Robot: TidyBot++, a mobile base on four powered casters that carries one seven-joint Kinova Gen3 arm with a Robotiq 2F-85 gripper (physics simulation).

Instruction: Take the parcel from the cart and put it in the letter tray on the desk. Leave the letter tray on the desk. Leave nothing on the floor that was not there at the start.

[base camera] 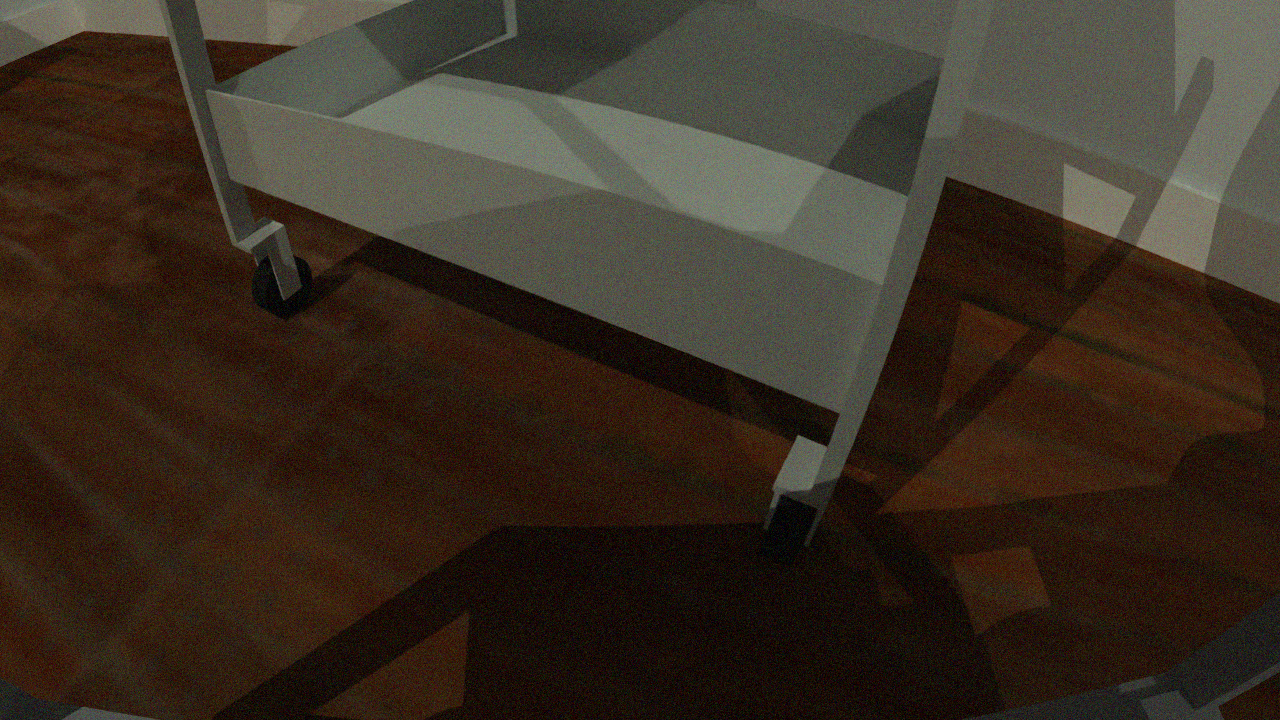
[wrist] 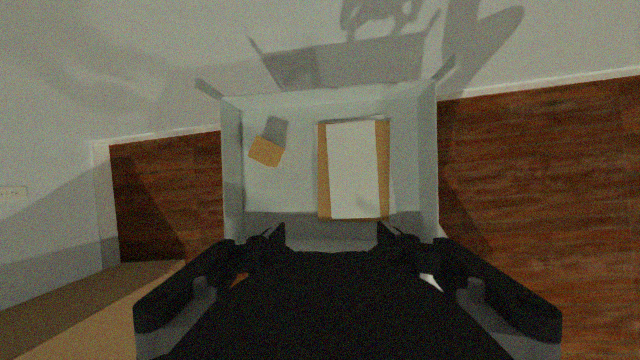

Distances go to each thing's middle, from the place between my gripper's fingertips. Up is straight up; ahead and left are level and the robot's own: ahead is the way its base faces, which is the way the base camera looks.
My hand is 21 cm above the brown parcel (wrist: 262,150), 17 cm short of it and 7 cm to the right of it.
